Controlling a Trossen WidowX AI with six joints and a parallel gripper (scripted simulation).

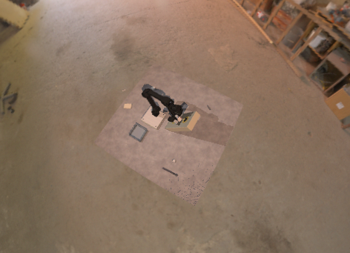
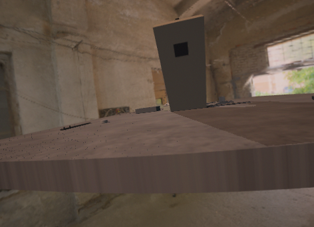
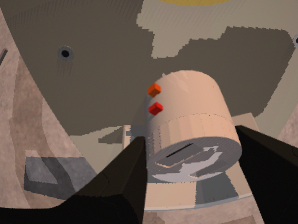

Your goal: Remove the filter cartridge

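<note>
Now: gripper tip 320 mm past the grey tray, 310 mm to the left of it and 200 mm above it. The rest, counted from my gripper tip: small beige block: 640 mm behind, 210 mm below, 120 mm to the right; then grey round filter cartridge: right at my gripper tip.
</note>
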